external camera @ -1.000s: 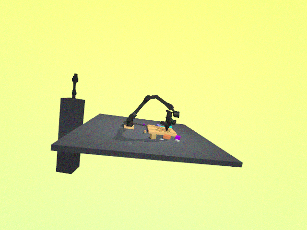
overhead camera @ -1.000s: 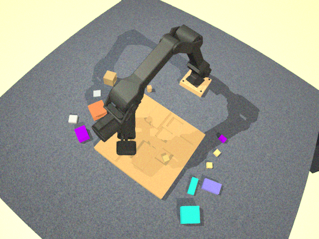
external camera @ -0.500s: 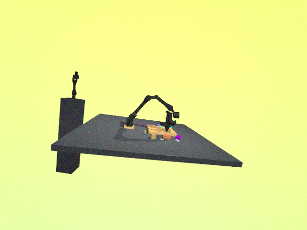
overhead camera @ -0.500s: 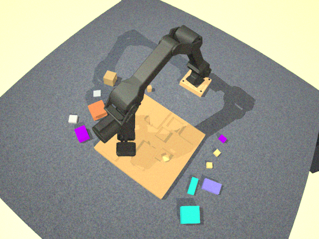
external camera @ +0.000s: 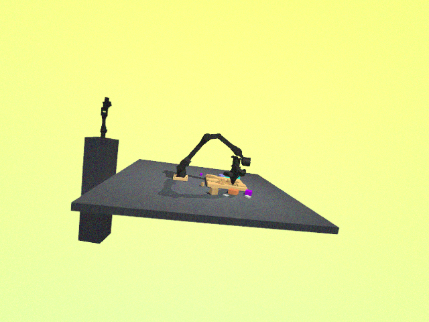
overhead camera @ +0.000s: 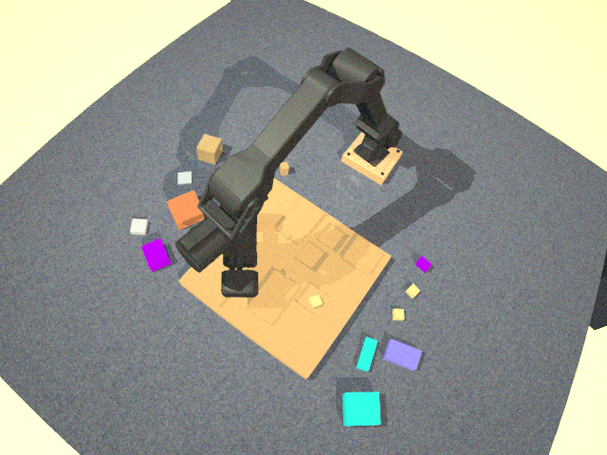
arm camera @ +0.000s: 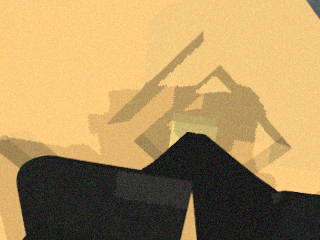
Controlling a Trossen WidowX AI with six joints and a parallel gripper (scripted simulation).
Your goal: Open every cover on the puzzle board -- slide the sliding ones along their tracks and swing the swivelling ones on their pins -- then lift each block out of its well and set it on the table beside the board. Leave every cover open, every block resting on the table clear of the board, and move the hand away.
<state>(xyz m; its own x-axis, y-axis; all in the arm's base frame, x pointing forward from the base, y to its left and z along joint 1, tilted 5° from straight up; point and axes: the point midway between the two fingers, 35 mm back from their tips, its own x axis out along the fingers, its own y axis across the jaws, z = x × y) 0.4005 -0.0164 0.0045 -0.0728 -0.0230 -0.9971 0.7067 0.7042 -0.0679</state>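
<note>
Now: gripper tip 160 mm to the left of the orange block and 10 mm above it. Round my gripper tip: cyan bar (290 mm to the left, 30 mm behind, 10 mm below); tan cube (240 mm to the right, 140 mm behind); purple block (130 mm to the right, 100 mm ahead, 10 mm below).
</note>
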